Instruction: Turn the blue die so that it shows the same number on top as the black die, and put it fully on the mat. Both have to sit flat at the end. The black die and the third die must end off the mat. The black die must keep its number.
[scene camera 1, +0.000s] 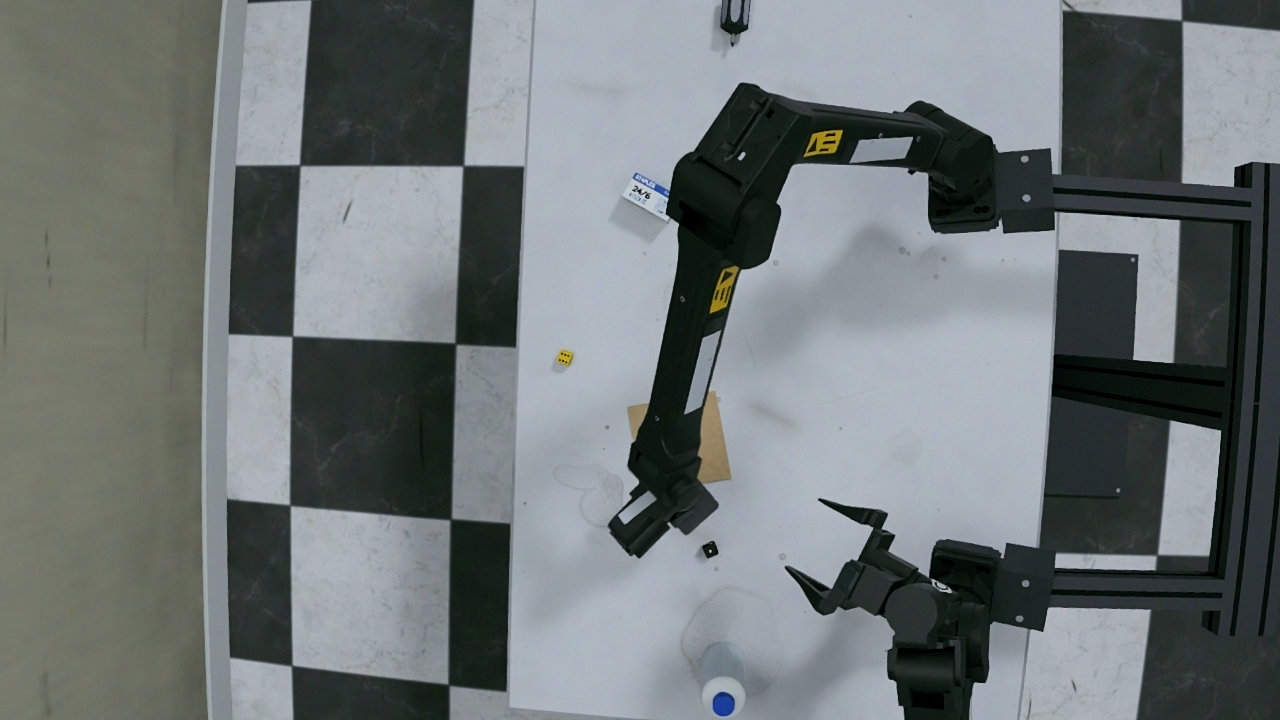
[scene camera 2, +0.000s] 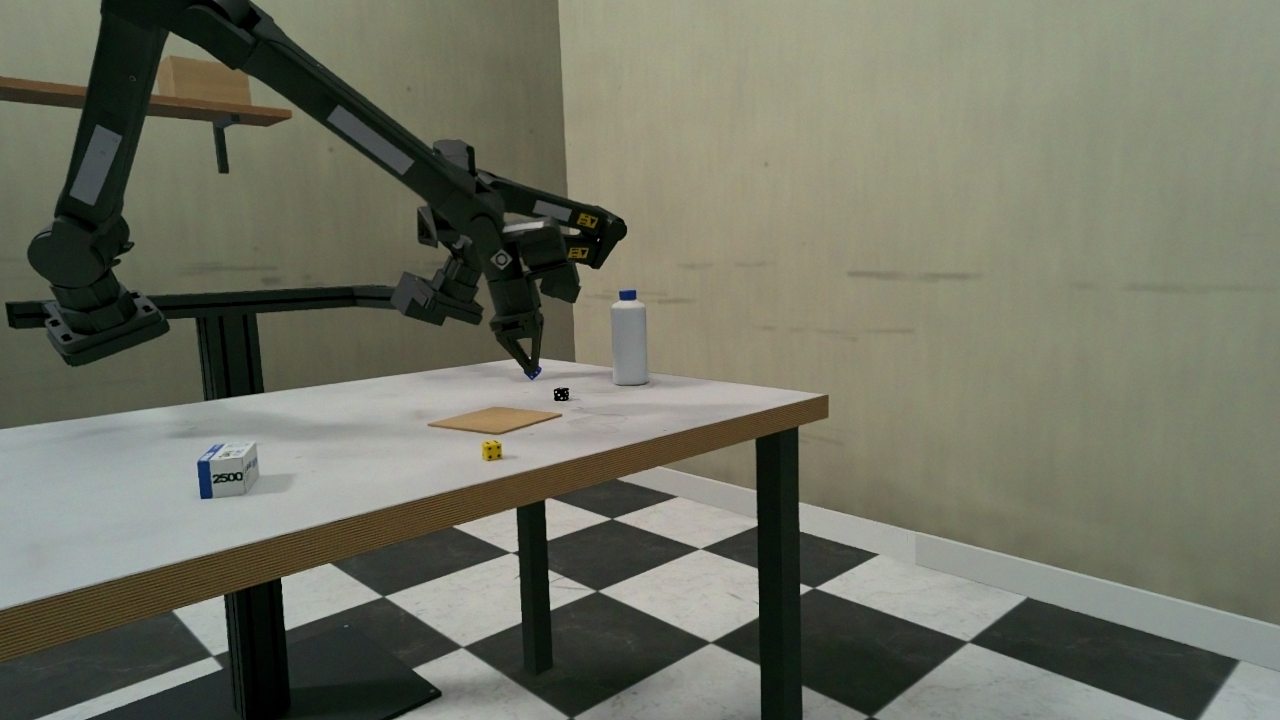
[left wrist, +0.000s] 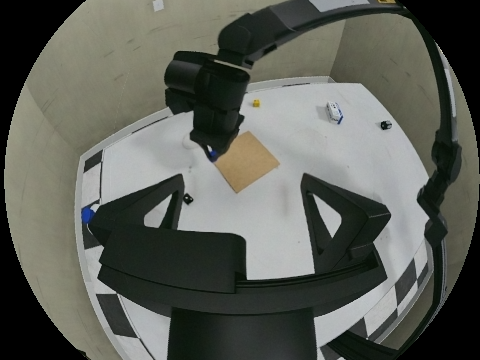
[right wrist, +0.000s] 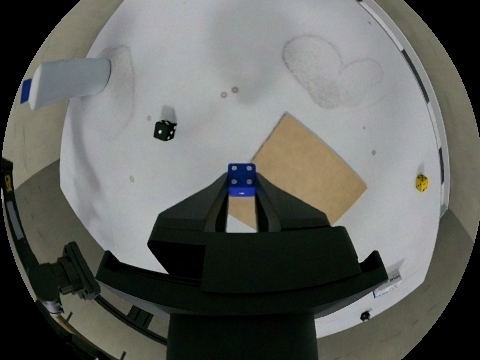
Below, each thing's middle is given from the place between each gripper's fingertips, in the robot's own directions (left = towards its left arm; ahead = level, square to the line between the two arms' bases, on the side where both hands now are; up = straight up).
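Labels:
My right hand (scene camera 2: 532, 370) is 70 mm above the tan mat (scene camera 1: 714, 466) and 70 mm to the left of it. The blue die (right wrist: 241, 176) is 10 mm below my right hand, and the white bottle (scene camera 2: 628, 317) is 280 mm to the left of that hand, 70 mm behind it and 10 mm above it.
My left hand (scene camera 1: 802, 533) is 17 cm short of the blue die, 1 cm to the left of it and 20 cm above it. Counting from my left hand, you'd find the white bottle 11 cm ahead, 27 cm to the left and 19 cm below, and the tan mat 17 cm ahead, 8 cm to the right and 27 cm below.

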